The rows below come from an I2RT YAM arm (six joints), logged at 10 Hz.
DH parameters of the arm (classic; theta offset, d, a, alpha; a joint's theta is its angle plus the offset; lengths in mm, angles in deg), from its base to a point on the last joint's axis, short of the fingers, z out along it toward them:
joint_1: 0 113.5 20 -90
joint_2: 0 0 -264 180
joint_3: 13.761 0 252.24 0
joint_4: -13.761 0 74 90
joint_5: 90 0 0 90
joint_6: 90 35.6 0 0
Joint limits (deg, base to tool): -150..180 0..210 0..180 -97..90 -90..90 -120..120
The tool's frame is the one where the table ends.
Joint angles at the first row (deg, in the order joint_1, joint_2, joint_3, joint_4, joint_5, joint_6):
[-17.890, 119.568, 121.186, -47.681, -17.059, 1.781]
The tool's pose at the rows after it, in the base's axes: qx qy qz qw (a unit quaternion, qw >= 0); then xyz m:
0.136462 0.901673 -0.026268 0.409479 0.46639 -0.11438 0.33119
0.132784 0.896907 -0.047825 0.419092 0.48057 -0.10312 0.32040
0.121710 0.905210 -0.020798 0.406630 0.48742 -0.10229 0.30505
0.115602 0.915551 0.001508 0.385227 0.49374 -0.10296 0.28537
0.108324 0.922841 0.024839 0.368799 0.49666 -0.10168 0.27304
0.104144 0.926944 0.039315 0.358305 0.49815 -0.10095 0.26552
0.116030 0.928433 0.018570 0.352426 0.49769 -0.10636 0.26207
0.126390 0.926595 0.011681 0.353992 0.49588 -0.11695 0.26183
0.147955 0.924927 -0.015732 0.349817 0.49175 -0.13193 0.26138
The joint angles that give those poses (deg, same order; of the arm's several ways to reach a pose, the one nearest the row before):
[-13.868, 120.486, 121.163, -42.238, -1.191, 3.880]
[-11.945, 122.410, 121.163, -38.894, 2.284, 3.836]
[-11.923, 124.267, 121.162, -38.849, -0.995, 3.836]
[-12.033, 126.518, 121.164, -39.441, -3.596, 3.857]
[-12.011, 127.853, 121.166, -40.295, -6.284, 3.858]
[-12.011, 128.660, 121.163, -40.861, -7.945, 3.836]
[-12.447, 129.011, 121.164, -41.124, -5.497, 3.858]
[-13.628, 129.076, 121.164, -40.862, -5.126, 3.836]
[-15.179, 129.075, 121.161, -41.144, -2.306, 3.858]

